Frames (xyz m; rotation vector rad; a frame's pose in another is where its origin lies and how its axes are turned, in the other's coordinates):
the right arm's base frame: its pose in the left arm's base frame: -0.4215 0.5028 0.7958 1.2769 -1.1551 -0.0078
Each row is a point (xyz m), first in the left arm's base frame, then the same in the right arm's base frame.
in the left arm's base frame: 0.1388 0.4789 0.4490
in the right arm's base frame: 0.0553 -0.5824 -0.3041
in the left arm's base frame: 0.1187 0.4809 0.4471
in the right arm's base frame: 0.0432 -0.5717 -0.2919
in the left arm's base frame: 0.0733 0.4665 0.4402
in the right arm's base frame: 0.0251 -0.5563 -0.2501
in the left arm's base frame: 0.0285 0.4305 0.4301
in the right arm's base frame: 0.0176 -0.5515 -0.1924
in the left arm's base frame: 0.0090 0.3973 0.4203
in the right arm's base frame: 0.0209 -0.5598 -0.1537
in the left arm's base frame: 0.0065 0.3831 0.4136
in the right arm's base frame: 0.0234 -0.5686 -0.1407
